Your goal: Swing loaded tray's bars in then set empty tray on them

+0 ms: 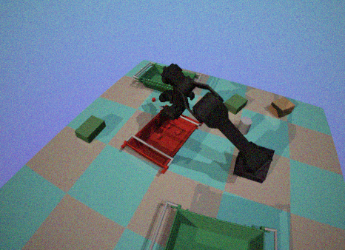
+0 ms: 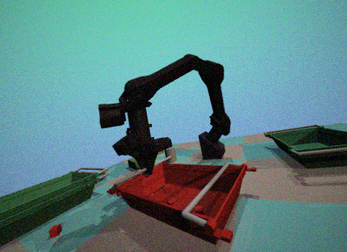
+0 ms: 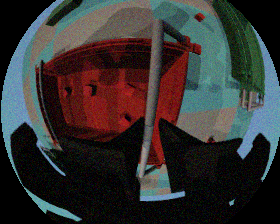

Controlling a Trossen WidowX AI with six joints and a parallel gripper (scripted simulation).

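My gripper tip is 470 mm to the right of the green tray, 280 mm past it and 20 mm above it. The rest, counted from my gripper tip: grey cylinder (310 mm behind, 90 mm to the right, 20 mm below); small red block (180 mm ahead, 140 mm to the right, 50 mm below); red cube (180 mm to the right, 130 mm behind, 50 mm below).
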